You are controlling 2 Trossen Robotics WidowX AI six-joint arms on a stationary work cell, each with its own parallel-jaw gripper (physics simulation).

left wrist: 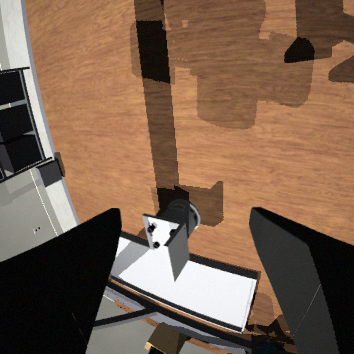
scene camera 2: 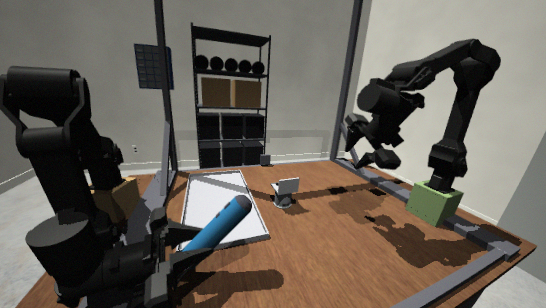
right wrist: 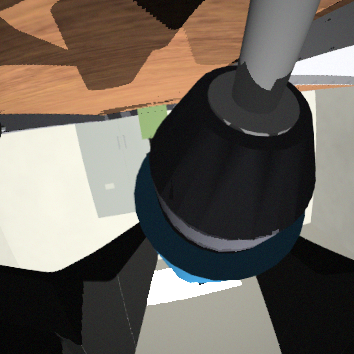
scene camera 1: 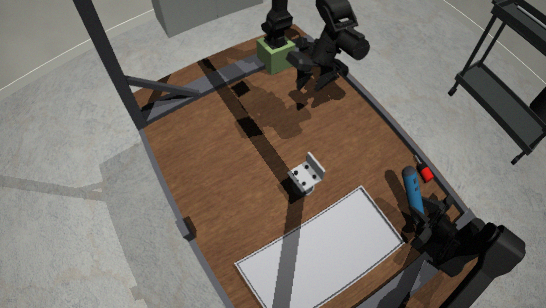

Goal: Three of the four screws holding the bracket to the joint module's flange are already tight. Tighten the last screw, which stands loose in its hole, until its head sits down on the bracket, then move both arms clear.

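Frame: origin at the left arm's base, x right, y ahead, z up, level; millimetres.
Where they show: left gripper, between the fingertips: (left wrist: 185, 216) (scene camera 2: 351, 159) (scene camera 1: 307, 90); right gripper, between the fingertips: (scene camera 2: 211, 240) (scene camera 1: 412, 201); left arm's base, origin of its link: (scene camera 2: 438, 187) (scene camera 1: 275, 42); right arm's base, origin of its link: (left wrist: 158, 352) (scene camera 2: 107, 184).
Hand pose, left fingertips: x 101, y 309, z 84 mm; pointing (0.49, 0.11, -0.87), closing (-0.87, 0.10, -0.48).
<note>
Things, the pixels of their top centre, and the offset from my left fingertips.
- dark joint module, centre of its top: (left wrist: 165, 237) (scene camera 2: 283, 187) dx +108, dy +157, dz -128 mm
- screw, centre of its top: (left wrist: 148, 230) (scene camera 1: 296, 171) dx +126, dy +139, dz -114 mm
- white tray, centre of its top: (left wrist: 160, 280) (scene camera 1: 325, 255) (scene camera 2: 219, 196) dx +181, dy +363, dz -175 mm
- red-handled tool, centre of its top: (scene camera 1: 424, 164) dx -247, dy +331, dz -157 mm
- green block, centre of its top: (scene camera 1: 275, 42) (right wrist: 155, 135) (scene camera 2: 438, 187) dx -101, dy -309, dz -84 mm
The light bracket (scene camera 1: 315, 166) (scene camera 2: 288, 186) (left wrist: 179, 255) sits on the dark joint module (scene camera 2: 283, 200) (left wrist: 192, 212) mid-table. Black screw heads show on its plate; one screw (scene camera 1: 295, 172) (left wrist: 151, 228) at the edge away from the upright flange appears to stand higher in the left wrist view. My right gripper (scene camera 1: 421, 226) (scene camera 2: 202, 241) (right wrist: 201, 221) is shut on the blue electric screwdriver (scene camera 1: 412, 185) (scene camera 2: 220, 222) (right wrist: 230, 165), off to the side of the bracket. The screwdriver's tip is out of view. My left gripper (scene camera 1: 309, 86) (scene camera 2: 353, 159) (left wrist: 185, 216) is open and empty, above the table away from the bracket.
A white tray (scene camera 1: 345, 235) (scene camera 2: 215, 200) (left wrist: 235, 295) lies beside the joint module. A red-handled tool (scene camera 1: 426, 174) lies by the table's edge rail near the screwdriver. A green block (scene camera 1: 275, 55) (scene camera 2: 434, 202) is under the left arm's base. Dark frame rails border the table.
</note>
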